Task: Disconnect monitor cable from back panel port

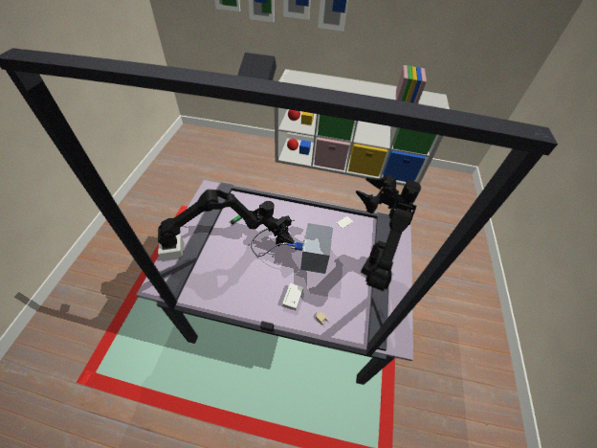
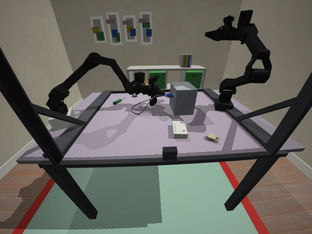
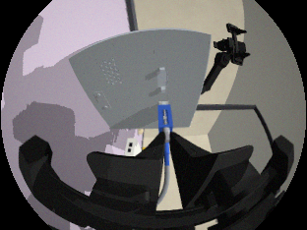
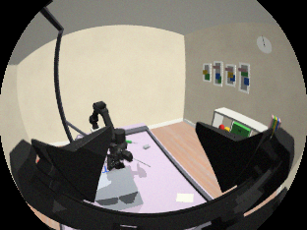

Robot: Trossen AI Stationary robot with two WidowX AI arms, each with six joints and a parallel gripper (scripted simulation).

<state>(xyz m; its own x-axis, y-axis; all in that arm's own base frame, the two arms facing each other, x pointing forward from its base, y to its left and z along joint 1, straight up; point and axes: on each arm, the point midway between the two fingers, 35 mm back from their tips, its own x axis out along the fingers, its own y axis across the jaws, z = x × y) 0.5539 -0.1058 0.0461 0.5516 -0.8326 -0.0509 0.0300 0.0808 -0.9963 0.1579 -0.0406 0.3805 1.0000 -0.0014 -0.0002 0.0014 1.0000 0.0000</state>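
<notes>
Right now the blue plug is 40 mm to the right of my left hand and 40 mm behind it. Round my left hand: back panel: 80 mm to the right, 30 mm below, 10 mm behind; grey box: 140 mm to the right, 30 mm below, 20 mm behind; white device: 240 mm behind, 100 mm below, 40 mm to the right.
</notes>
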